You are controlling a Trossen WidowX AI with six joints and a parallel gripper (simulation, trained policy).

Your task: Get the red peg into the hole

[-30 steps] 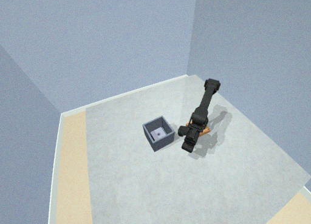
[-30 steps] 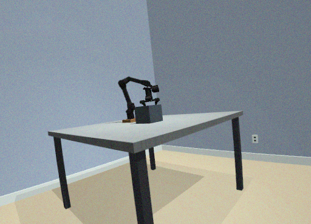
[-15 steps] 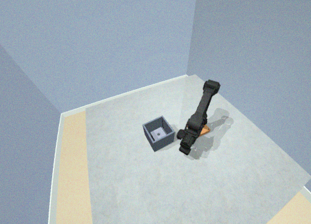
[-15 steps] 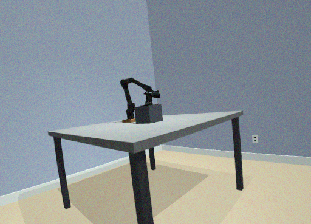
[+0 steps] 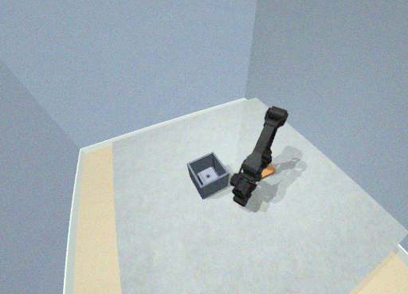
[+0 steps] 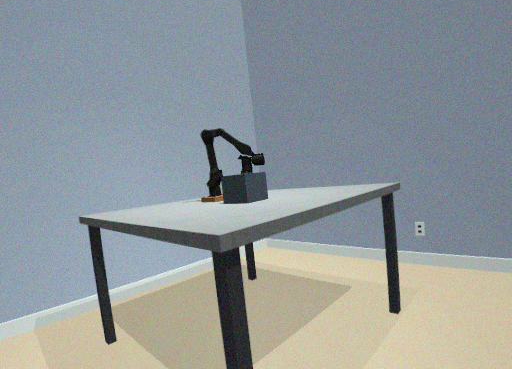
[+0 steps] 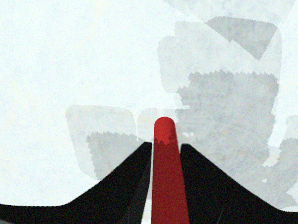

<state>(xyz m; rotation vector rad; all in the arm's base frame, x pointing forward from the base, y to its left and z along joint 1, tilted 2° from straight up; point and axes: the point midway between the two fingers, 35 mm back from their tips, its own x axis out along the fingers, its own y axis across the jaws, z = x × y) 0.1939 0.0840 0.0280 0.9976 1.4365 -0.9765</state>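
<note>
The pale plate is 11 cm ahead of my gripper tip, 20 cm to the right of it and 2 cm above it. Also, from my gripper tip: red peg (1 cm above).
</note>
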